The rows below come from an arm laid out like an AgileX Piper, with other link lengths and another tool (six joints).
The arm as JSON. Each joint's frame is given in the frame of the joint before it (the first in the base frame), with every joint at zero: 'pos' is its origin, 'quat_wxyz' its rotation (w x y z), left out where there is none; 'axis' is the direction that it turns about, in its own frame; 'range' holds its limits. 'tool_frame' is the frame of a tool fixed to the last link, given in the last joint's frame.
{
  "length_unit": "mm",
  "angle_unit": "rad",
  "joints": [
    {
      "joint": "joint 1",
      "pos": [
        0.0,
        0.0,
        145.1
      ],
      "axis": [
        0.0,
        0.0,
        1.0
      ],
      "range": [
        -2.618,
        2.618
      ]
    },
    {
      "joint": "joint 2",
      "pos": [
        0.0,
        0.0,
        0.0
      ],
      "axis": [
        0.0,
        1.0,
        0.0
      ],
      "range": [
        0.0,
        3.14
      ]
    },
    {
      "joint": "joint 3",
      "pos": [
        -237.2,
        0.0,
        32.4
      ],
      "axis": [
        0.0,
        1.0,
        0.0
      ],
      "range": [
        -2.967,
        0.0
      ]
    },
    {
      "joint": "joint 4",
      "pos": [
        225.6,
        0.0,
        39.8
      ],
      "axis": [
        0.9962,
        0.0,
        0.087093
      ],
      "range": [
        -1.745,
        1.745
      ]
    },
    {
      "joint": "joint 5",
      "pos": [
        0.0,
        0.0,
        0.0
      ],
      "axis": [
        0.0,
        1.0,
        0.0
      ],
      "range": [
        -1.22,
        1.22
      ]
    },
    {
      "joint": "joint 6",
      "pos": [
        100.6,
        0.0,
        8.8
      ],
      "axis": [
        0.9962,
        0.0,
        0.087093
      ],
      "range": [
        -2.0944,
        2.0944
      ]
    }
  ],
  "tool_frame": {
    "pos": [
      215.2,
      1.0,
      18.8
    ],
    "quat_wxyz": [
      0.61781,
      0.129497,
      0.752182,
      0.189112
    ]
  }
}
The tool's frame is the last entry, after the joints.
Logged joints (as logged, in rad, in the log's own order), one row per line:
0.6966 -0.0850 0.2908 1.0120 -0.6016 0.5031
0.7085 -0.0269 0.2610 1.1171 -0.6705 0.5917
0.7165 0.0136 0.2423 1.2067 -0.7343 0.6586
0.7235 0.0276 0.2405 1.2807 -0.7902 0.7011
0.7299 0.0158 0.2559 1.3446 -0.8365 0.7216
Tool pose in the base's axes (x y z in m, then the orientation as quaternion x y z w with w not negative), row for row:
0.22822 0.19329 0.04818 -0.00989 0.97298 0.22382 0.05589
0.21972 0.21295 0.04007 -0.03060 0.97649 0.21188 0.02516
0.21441 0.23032 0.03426 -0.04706 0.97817 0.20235 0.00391
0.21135 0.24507 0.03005 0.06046 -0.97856 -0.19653 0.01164
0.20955 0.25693 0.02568 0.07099 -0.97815 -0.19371 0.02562
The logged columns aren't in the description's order. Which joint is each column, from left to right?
Columns, left to right: joint 5, joint 6, joint 4, joint 2, joint 3, joint 1.
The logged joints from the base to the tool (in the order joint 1, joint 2, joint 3, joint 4, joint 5, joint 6), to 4 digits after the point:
0.5031 1.0120 -0.6016 0.2908 0.6966 -0.0850
0.5917 1.1171 -0.6705 0.2610 0.7085 -0.0269
0.6586 1.2067 -0.7343 0.2423 0.7165 0.0136
0.7011 1.2807 -0.7902 0.2405 0.7235 0.0276
0.7216 1.3446 -0.8365 0.2559 0.7299 0.0158

